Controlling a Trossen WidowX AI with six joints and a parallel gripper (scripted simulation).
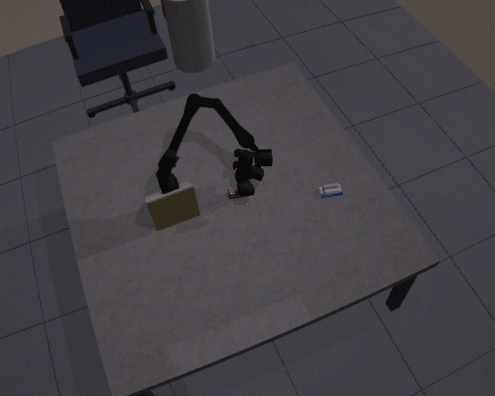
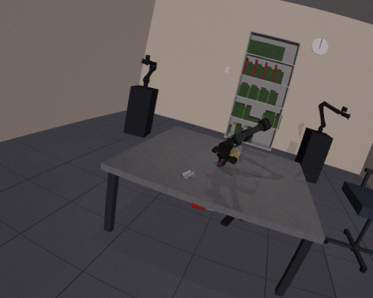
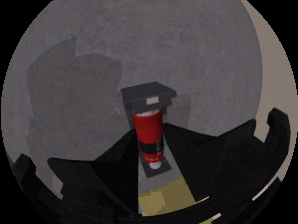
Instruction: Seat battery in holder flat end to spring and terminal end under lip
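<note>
My gripper tip is now 10 mm below the battery.
</note>
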